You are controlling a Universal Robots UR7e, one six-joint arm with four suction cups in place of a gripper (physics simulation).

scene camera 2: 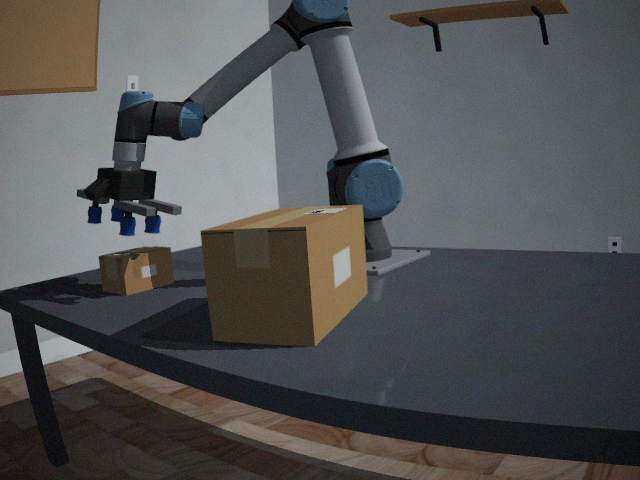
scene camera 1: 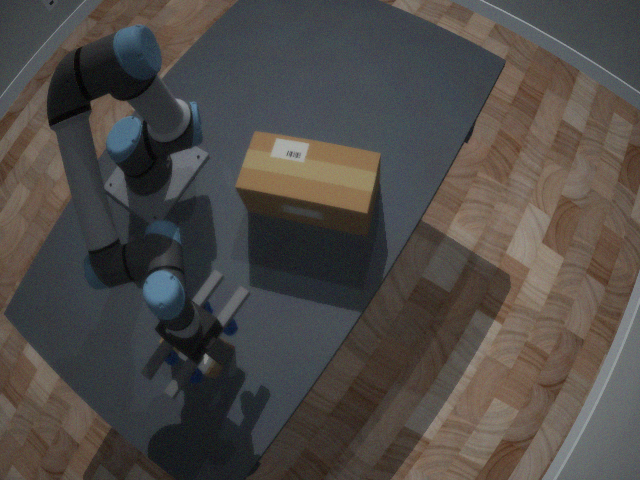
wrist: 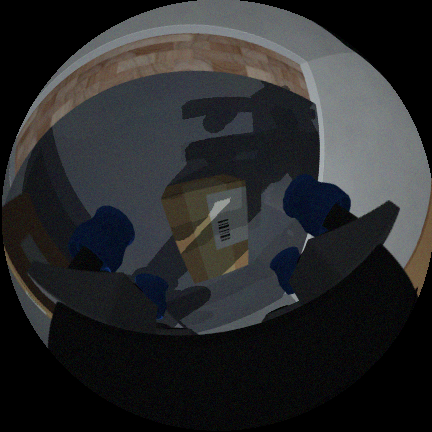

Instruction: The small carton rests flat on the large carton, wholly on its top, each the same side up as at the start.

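Pixels of known places: end effector, tool point: (scene camera 2: 121, 226) (wrist: 214, 251); arm's base, origin of the base link: (scene camera 1: 149, 171).
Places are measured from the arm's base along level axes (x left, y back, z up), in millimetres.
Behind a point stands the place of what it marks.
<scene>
The small carton (scene camera 1: 212, 368) @(z 65, x -286, y -517 mm) (scene camera 2: 133, 277) @(z 25, x -215, y -483 mm) (wrist: 189, 220) @(z 70, x -240, y -478 mm) rests flat on the table, its taped, barcode-labelled top facing up. In scene camera 1 the arm's tool hides much of it. The large carton (scene camera 1: 310, 178) @(z 145, x 186, y -451 mm) (scene camera 2: 258, 294) @(z 60, x 262, y -568 mm) (wrist: 17, 217) stands apart on the table, tape and white label on its top, nothing resting on it. My gripper (scene camera 1: 201, 341) @(z 130, x -252, y -478 mm) (scene camera 2: 123, 220) (wrist: 215, 250) @(z 130, x -252, y -478 mm) is open: its four blue suction cups hang above the small carton with a visible air gap, holding nothing. In scene camera 2 the cups are lower than the large carton's top edge at places.
The dark table (scene camera 1: 330, 77) @(z -9, x 527, y -243 mm) (scene camera 2: 491, 330) @(z -9, x 518, y -398 mm) (wrist: 115, 135) @(z -9, x -139, y -606 mm) bears both cartons and the arm's base plate (scene camera 1: 180, 178) @(z 0, x 38, y -104 mm) (scene camera 2: 400, 260) @(z 0, x 120, y -11 mm). The small carton lies near one end of the table. A wall shelf (scene camera 2: 480, 12) is at the upper right, behind the arm.
</scene>
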